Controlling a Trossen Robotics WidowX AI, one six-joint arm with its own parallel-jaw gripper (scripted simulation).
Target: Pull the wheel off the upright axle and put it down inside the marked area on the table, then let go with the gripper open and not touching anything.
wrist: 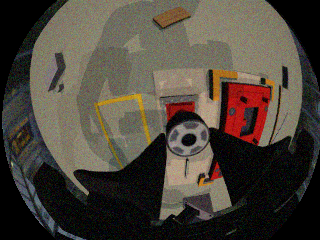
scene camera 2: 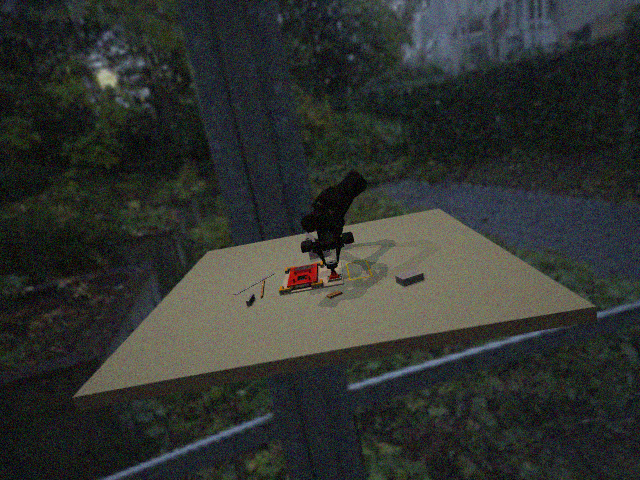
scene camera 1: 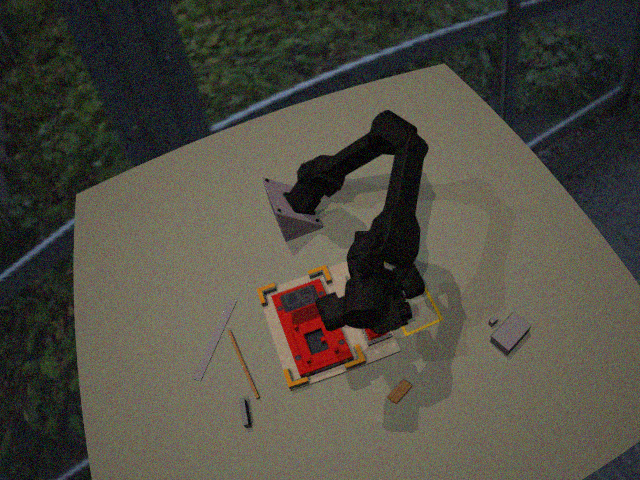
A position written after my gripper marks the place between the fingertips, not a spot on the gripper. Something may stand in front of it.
I see my gripper (scene camera 1: 374,318).
My gripper is seen too in the wrist view (wrist: 187,134) and in scene camera 2 (scene camera 2: 331,264).
